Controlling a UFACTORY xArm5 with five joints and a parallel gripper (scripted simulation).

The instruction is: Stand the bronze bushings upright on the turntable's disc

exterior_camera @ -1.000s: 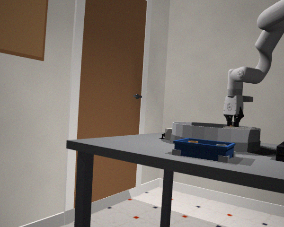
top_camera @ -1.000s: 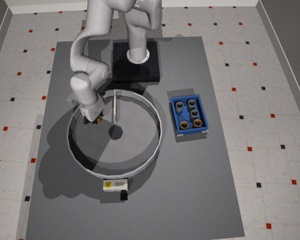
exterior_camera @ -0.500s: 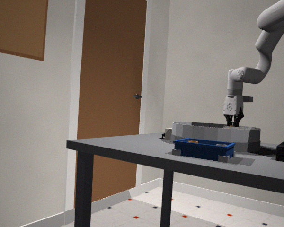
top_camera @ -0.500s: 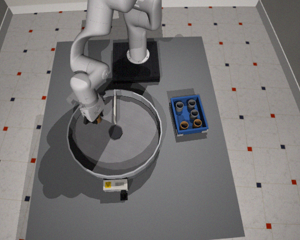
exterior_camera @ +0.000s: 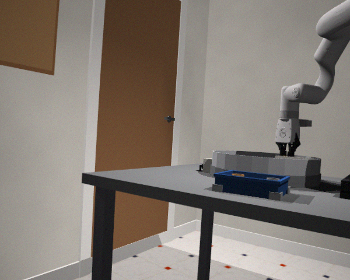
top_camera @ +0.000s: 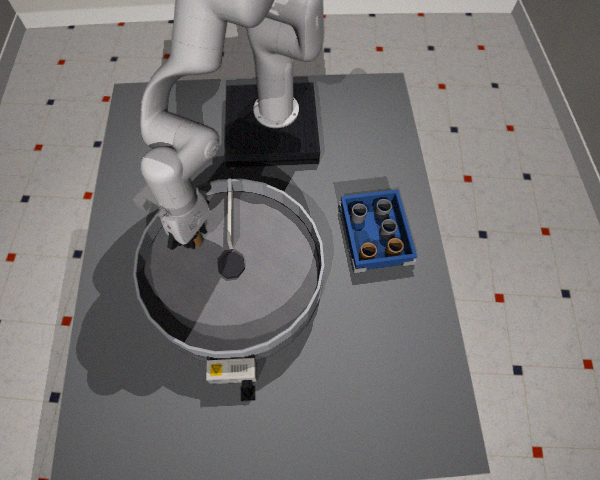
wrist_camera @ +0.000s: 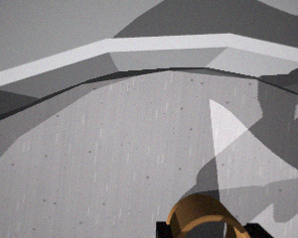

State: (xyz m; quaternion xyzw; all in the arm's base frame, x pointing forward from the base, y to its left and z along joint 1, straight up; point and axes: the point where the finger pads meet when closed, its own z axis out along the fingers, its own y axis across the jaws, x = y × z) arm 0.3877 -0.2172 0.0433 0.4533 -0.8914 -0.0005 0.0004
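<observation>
Right now my hand is 1 cm past the blue crate, 44 cm to the right of it and 7 cm above it. Round my hand: turntable disc (7 cm ahead, 8 cm to the left, 4 cm below).
</observation>
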